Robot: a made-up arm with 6 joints.
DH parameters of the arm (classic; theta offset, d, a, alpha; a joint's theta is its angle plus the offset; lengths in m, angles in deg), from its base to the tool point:
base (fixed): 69.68 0 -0.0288 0
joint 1: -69.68 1.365 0.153 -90
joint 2: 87.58 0 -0.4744 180
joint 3: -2.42 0.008 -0.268 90
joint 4: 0 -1.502 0.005 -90
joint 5: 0 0.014 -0.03 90
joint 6: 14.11 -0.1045 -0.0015 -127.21
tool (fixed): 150.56 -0.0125 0 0
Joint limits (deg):
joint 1: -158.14..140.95
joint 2: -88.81..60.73
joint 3: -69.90..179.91
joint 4: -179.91..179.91
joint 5: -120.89..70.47
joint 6: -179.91..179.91
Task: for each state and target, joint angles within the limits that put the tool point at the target. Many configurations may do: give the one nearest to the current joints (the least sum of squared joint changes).
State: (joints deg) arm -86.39 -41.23 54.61 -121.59 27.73 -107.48
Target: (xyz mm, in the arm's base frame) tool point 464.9 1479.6 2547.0
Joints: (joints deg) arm -108.03 -54.87 81.65 -120.30 -10.29 -105.54
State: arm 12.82 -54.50 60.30 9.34 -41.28 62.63
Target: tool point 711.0 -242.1 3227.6
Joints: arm -14.45 -16.76 37.36 11.01 -41.27 62.93
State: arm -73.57 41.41 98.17 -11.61 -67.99 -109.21
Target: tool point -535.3 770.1 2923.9
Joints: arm -57.20 7.90 137.90 -10.15 -69.29 -109.41
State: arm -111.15 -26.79 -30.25 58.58 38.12 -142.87
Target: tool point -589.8 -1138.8 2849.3
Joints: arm -119.42 -13.41 14.69 55.55 29.14 -143.51
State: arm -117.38 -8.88 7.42 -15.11 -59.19 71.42
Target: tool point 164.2 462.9 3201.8
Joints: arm -109.67 -51.24 42.40 -14.13 -57.59 71.48
